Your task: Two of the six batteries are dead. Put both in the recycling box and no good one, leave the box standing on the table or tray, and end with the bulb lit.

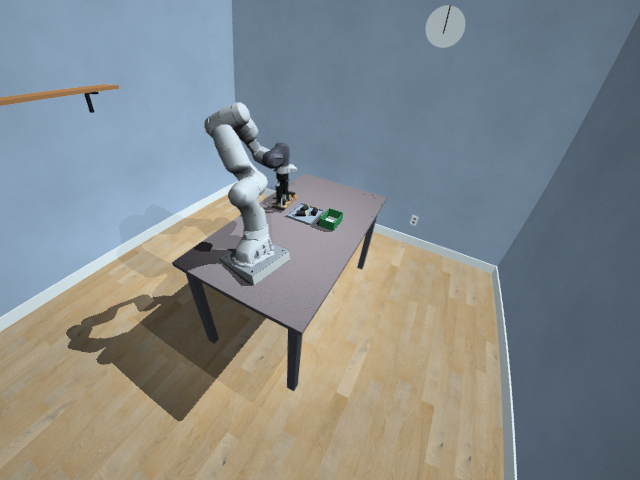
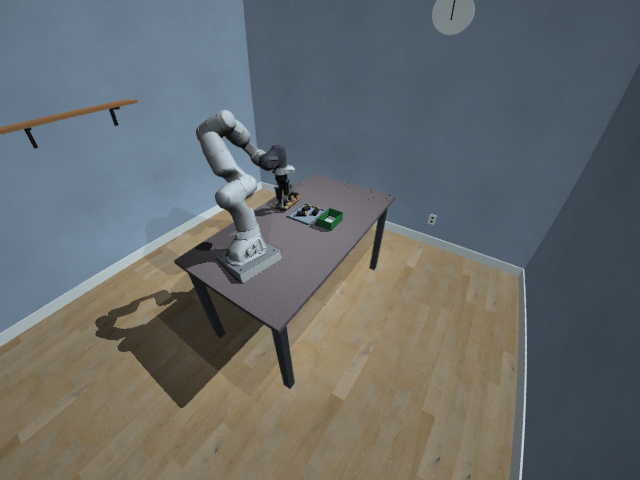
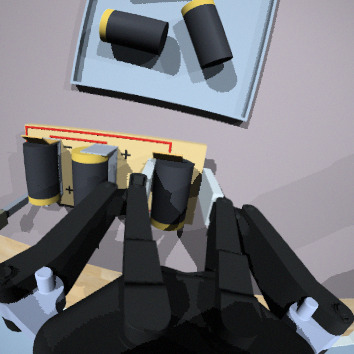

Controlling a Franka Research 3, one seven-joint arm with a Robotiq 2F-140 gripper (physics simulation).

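Note:
My gripper (image 1: 282,202) (image 2: 282,203) (image 3: 177,175) points down at the battery board (image 3: 197,156) and is shut on the right-hand battery (image 3: 171,192), dark with its yellow end toward the gripper. That battery stands over the right bay; whether it is fully seated is unclear. The left battery (image 3: 42,172) has its yellow end near the gripper; the middle battery (image 3: 90,172) has its yellow end away and is partly hidden by a finger. Two batteries (image 3: 134,31) (image 3: 207,34) lie in the blue tray (image 3: 160,97) (image 1: 303,220). The green recycling box (image 1: 327,224) (image 2: 325,224) stands upright. The bulb cannot be made out.
The table (image 1: 310,253) (image 2: 305,253) carries the robot base (image 1: 263,270) (image 2: 255,267) at its near end. The green box is right beside the tray, and the battery board lies across from it near the table's edge. A grey lever (image 3: 17,206) sticks out left of the board.

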